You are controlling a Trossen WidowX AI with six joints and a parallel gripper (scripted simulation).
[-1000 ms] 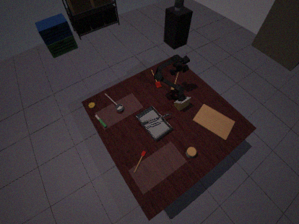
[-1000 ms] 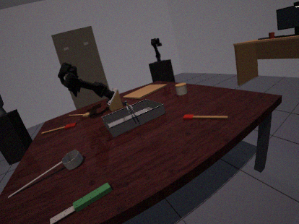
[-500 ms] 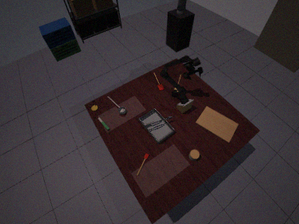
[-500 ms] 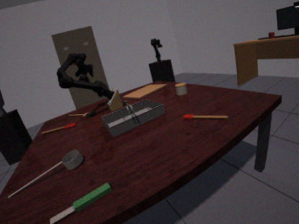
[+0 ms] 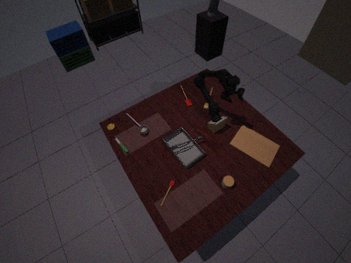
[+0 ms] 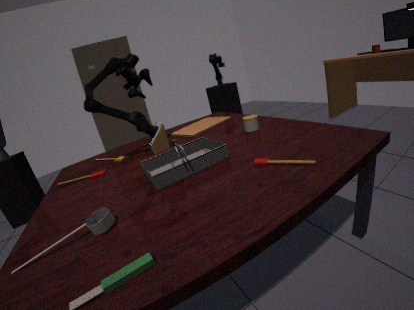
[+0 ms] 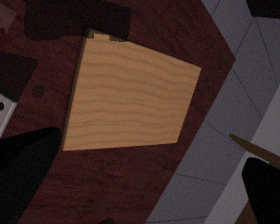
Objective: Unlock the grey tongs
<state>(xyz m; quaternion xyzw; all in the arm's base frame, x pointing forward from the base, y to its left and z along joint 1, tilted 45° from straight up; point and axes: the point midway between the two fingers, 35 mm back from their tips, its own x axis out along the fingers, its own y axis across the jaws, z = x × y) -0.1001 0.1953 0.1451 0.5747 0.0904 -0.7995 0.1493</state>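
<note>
Now: the grey roasting tin 470 mm ahead of my gripper tip, 290 mm below it and 40 mm to the right of it. Also, from my gripper tip: wooden board 310 mm below, 280 mm to the left, 40 mm behind; then round tub 380 mm to the left, 370 mm ahead, 280 mm below; then green-handled knife 880 mm ahead, 370 mm to the right, 310 mm below.
</note>
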